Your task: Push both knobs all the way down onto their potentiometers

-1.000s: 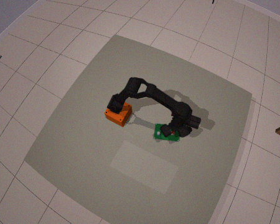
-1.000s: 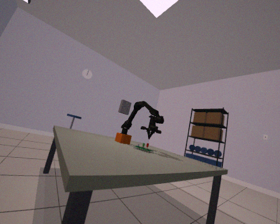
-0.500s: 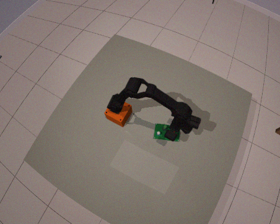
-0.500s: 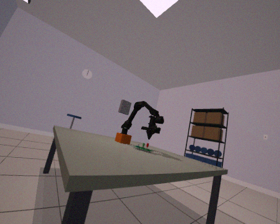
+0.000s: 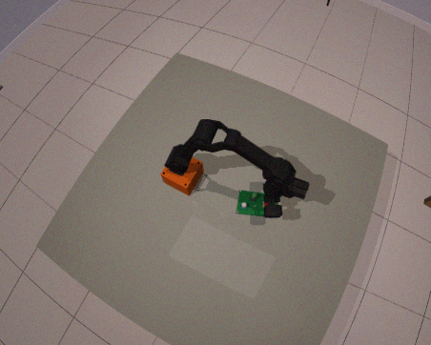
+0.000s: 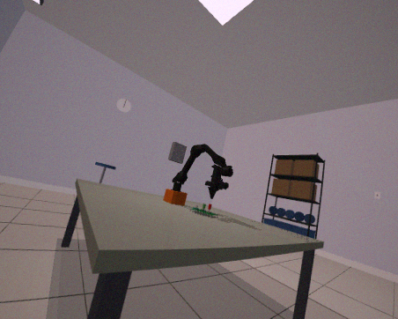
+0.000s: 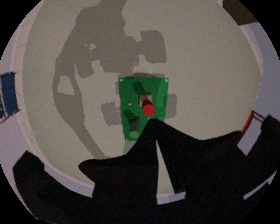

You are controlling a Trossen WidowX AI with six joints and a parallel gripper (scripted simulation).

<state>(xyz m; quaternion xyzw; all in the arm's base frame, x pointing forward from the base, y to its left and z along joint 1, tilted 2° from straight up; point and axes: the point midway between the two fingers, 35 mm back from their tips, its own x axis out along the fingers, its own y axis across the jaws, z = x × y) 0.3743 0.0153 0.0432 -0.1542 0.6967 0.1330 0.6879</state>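
My gripper tip is now 50 mm above the red knob. Also, from my gripper tip: green round knob (60 mm below, 60 mm behind, 10 mm to the left).
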